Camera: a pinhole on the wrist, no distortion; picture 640 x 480 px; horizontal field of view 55.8 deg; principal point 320.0 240.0 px. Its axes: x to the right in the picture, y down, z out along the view. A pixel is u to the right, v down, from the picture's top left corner.
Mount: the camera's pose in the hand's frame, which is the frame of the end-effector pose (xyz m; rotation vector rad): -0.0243 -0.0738 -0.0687 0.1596 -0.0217 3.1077
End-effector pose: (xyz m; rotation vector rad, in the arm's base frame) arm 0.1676 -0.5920 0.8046 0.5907 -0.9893 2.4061
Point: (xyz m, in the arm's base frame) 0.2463 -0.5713 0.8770
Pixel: 345.4 346.4
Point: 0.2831 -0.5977 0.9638
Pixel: 322.2 448.2
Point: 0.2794 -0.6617 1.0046
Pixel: 320.0 344.8
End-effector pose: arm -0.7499 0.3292 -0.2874 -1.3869 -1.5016 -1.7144
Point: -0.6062 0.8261 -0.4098
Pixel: 392.3 236.8
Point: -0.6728 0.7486 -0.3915
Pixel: 367.0 268.2
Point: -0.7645 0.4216 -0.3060
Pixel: 237.3 124.5
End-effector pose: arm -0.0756 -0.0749 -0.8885 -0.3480 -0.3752 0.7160
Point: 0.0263 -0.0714 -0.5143
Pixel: 85.7 456.5
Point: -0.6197 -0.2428 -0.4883
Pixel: outside the picture
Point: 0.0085 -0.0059 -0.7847
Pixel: outside the picture
